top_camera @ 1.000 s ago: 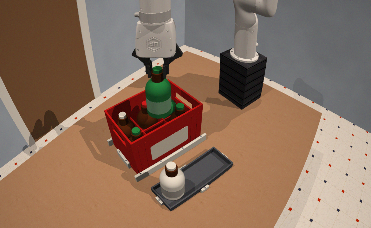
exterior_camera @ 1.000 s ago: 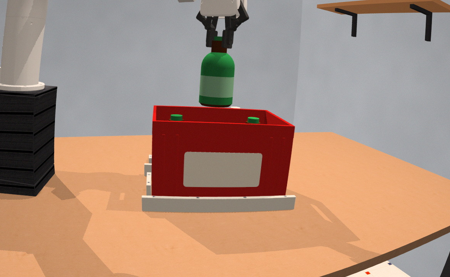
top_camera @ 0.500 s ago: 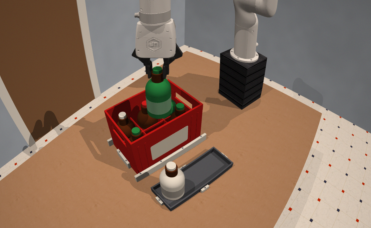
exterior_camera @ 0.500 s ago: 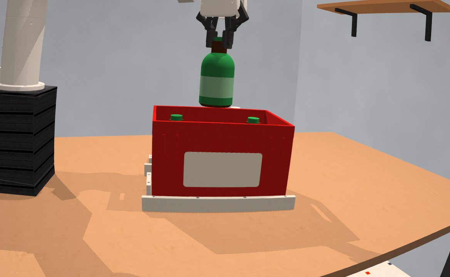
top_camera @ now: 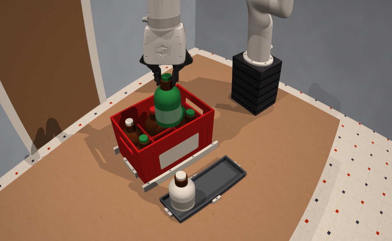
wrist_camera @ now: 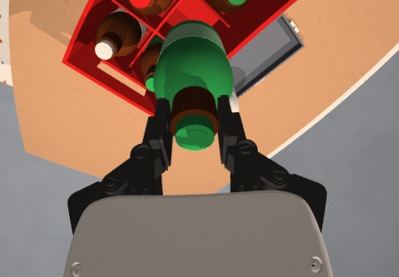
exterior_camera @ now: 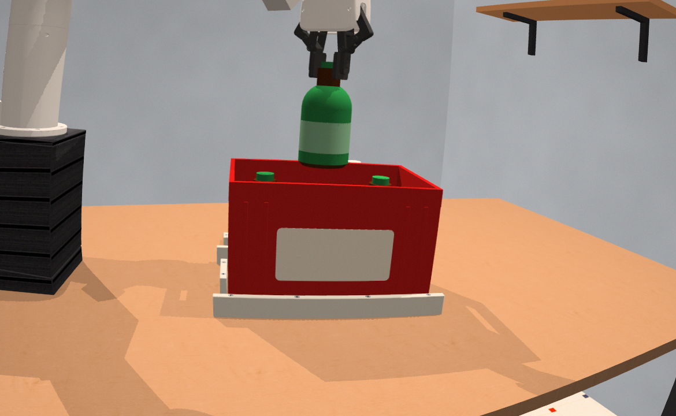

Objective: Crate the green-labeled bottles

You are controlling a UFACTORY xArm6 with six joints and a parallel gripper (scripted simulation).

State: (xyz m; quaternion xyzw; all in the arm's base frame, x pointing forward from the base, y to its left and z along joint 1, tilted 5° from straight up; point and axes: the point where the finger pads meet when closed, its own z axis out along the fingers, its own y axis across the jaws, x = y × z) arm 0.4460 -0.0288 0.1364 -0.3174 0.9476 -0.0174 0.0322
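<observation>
The green bottle is 7 cm below my hand. From my hand the other things lie so: dark tray 2 cm ahead, 16 cm to the left, 31 cm below; then crate 4 cm to the right, 24 cm below; then white-labeled bottle 11 cm ahead, 15 cm to the left, 24 cm below.
</observation>
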